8 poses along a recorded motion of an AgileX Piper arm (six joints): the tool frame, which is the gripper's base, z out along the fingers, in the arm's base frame.
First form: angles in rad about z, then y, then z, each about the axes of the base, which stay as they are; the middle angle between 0 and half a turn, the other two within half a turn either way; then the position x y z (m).
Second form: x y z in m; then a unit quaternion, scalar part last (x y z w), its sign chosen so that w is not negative. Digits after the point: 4 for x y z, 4 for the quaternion.
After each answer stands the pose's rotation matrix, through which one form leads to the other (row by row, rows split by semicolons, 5 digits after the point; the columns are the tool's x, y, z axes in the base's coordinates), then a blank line. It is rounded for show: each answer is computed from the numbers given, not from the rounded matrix.
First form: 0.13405 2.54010 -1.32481 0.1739 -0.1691 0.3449
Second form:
0.1739 -0.1691 0.3449 0.6365 0.7121 -0.1661 0.2453
-0.06935 0.98803 0.13780; 0.82504 0.13445 -0.54884; -0.56080 0.07563 -0.82449

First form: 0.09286 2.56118 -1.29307 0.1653 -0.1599 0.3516
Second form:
0.1653 -0.1599 0.3516 0.6121 0.7372 -0.1616 0.2362
-0.13911 0.97880 0.15035; 0.82615 0.19842 -0.52736; -0.54601 0.05085 -0.83624

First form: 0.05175 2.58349 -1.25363 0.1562 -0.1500 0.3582
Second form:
0.1562 -0.1500 0.3582 0.5838 0.7637 -0.1557 0.2272
-0.21505 0.96254 0.16516; 0.82101 0.26977 -0.50316; -0.52887 0.02739 -0.84826

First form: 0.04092 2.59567 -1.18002 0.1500 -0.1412 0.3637
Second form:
0.1500 -0.1412 0.3637 0.5520 0.7890 -0.1454 0.2270
-0.28744 0.93716 0.19777; 0.80514 0.34826 -0.48007; -0.51877 0.02124 -0.85465

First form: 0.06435 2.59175 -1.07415 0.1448 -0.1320 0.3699
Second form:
0.1448 -0.1320 0.3699 0.5188 0.8107 -0.1313 0.2376
-0.34887 0.90349 0.24899; 0.77869 0.42729 -0.45942; -0.52147 0.03360 -0.85261

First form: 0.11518 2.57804 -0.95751 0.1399 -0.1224 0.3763
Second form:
0.1399 -0.1224 0.3763 0.4908 0.8257 -0.1137 0.2538
-0.38935 0.86826 0.30746; 0.75287 0.49230 -0.43684; -0.53065 0.06139 -0.84536

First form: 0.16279 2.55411 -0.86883 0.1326 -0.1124 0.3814
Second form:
0.1326 -0.1124 0.3814 0.4721 0.8326 -0.1001 0.2717
-0.40660 0.84059 0.35790; 0.73180 0.53418 -0.42322; -0.54694 0.08983 -0.83234

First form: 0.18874 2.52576 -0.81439 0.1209 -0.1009 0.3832
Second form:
0.1209 -0.1009 0.3832 0.4582 0.8356 -0.0933 0.2884
-0.41382 0.81950 0.39644; 0.71192 0.56273 -0.42012; -0.56738 0.10838 -0.81629

